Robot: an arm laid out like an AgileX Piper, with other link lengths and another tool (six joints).
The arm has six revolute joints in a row. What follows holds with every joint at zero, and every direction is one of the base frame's.
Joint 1 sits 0.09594 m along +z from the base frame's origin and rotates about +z.
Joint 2 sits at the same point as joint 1 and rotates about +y.
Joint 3 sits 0.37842 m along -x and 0.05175 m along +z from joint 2 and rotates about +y.
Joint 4 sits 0.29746 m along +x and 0.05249 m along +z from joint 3 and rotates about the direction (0.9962, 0, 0.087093).
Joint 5 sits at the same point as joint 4 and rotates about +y.
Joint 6 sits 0.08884 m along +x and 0.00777 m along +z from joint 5 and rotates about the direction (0.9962, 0, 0.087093).
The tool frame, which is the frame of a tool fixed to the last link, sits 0.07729 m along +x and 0.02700 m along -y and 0.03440 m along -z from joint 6; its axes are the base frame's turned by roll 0.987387, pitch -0.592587 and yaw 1.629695 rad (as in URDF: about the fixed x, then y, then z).
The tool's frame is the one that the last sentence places.
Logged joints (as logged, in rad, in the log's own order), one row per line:
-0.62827, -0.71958, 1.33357, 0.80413, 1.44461, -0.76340
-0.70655, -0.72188, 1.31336, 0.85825, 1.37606, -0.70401
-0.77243, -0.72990, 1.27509, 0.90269, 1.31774, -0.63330
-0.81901, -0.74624, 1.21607, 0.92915, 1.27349, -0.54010
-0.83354, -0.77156, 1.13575, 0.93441, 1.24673, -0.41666
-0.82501, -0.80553, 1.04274, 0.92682, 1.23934, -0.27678
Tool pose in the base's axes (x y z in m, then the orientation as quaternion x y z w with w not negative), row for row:
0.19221, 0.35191, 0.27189, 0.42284, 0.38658, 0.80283, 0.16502
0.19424, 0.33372, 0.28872, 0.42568, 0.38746, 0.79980, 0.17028
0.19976, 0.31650, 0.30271, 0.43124, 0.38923, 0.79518, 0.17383
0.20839, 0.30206, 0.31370, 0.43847, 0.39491, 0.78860, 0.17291
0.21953, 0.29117, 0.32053, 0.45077, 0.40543, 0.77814, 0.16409
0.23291, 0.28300, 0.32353, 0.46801, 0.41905, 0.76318, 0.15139
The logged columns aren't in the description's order. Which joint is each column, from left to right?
Columns, left to right: joint 6, joint 3, joint 1, joint 4, joint 2, joint 5.
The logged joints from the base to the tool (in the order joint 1, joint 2, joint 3, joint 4, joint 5, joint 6), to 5 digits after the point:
1.33357, 1.44461, -0.71958, 0.80413, -0.76340, -0.62827
1.31336, 1.37606, -0.72188, 0.85825, -0.70401, -0.70655
1.27509, 1.31774, -0.72990, 0.90269, -0.63330, -0.77243
1.21607, 1.27349, -0.74624, 0.92915, -0.54010, -0.81901
1.13575, 1.24673, -0.77156, 0.93441, -0.41666, -0.83354
1.04274, 1.23934, -0.80553, 0.92682, -0.27678, -0.82501

